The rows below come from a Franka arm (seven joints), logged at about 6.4 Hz.
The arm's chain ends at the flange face. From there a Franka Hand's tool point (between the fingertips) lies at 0.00 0.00 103.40 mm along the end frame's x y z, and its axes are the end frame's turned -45 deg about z.
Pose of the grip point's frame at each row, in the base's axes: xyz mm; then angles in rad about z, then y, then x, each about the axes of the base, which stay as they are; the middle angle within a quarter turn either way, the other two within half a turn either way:
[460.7 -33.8 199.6 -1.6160 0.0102 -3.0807]
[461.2 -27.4 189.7 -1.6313 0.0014 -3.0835]
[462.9 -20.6 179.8 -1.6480 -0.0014 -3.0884]
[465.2 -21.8 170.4 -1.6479 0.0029 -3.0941]
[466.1 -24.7 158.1 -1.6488 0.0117 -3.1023]
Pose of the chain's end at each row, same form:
[459.6 -40.1 302.8 -0.8306 0.0102 -3.0807]
[461.1 -33.4 292.9 -0.8459 0.0014 -3.0835]
[463.0 -26.1 283.1 -0.8626 -0.0014 -3.0884]
[464.9 -26.7 273.7 -0.8625 0.0029 -3.0941]
[464.9 -28.8 261.4 -0.8634 0.0117 -3.1023]

